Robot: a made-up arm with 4 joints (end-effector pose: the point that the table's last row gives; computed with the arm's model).
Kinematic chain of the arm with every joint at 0, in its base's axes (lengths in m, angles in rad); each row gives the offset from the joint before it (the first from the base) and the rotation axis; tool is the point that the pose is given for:
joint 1: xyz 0 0 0.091 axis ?
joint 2: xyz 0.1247 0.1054 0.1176 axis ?
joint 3: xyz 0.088 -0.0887 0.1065 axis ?
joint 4: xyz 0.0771 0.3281 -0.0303 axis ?
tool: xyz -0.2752 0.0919 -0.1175
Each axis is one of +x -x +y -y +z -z.
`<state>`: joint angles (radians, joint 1 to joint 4).
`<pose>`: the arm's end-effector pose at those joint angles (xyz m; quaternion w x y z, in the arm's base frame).
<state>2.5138 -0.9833 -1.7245 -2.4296</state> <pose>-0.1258 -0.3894 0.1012 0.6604 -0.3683 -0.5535 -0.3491</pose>
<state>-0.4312 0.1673 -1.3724 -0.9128</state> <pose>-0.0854 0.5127 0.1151 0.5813 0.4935 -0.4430 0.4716</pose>
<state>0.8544 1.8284 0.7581 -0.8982</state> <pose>-0.2036 0.1294 0.4283 0.8148 0.2004 0.4833 0.2497</pose>
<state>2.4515 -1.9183 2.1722 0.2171</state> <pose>-0.3368 -0.2023 0.5717 0.1886 -0.7480 0.4656 0.4338</pose>
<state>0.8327 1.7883 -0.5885 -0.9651</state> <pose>-0.1926 0.1499 0.1871 0.6909 0.5125 -0.0239 0.5093</pose>
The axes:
joint 1: -z
joint 2: +z
joint 3: +y
joint 4: -x

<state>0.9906 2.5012 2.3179 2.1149</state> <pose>0.0766 0.1460 0.4931 0.4041 0.5624 -0.0886 -0.7160</pose>
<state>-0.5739 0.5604 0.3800 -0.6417</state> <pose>-0.3514 0.2080 0.3241 0.8180 0.1649 0.3175 0.4504</pose>
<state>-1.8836 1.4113 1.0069 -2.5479</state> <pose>-0.1850 -0.1526 0.5459 0.4404 -0.2048 0.8243 0.2908</pose>
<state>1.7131 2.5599 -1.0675 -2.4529</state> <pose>-0.1694 -0.0610 0.1989 0.0682 0.8094 0.1764 0.5560</pose>
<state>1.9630 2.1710 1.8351 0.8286</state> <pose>-0.0255 0.0483 0.5527 0.5202 -0.3188 0.6976 0.3757</pose>
